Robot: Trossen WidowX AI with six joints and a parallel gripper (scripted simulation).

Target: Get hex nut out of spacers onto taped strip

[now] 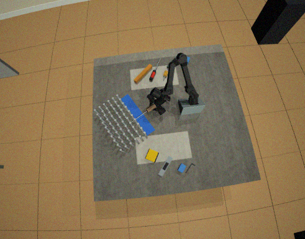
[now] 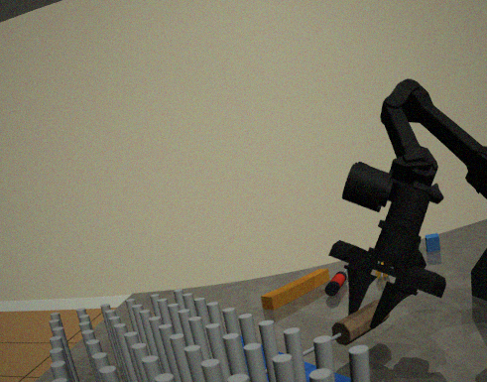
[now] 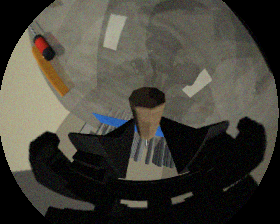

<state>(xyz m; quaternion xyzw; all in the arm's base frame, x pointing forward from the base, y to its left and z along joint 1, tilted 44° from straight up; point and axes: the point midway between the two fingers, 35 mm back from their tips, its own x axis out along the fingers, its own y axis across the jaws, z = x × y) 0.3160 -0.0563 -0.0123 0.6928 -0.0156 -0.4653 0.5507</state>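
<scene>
My gripper tip is 130 mm short of the blue taped strip, 40 mm above it and 30 mm to the right of it. The rest, counted from my gripper tip: hook tool 90 mm ahead, 50 mm to the left, 10 mm below; then yellow block 380 mm to the left, 30 mm ahead, 20 mm below; then orange bar 350 mm to the right, 40 mm ahead, 20 mm below.
</scene>
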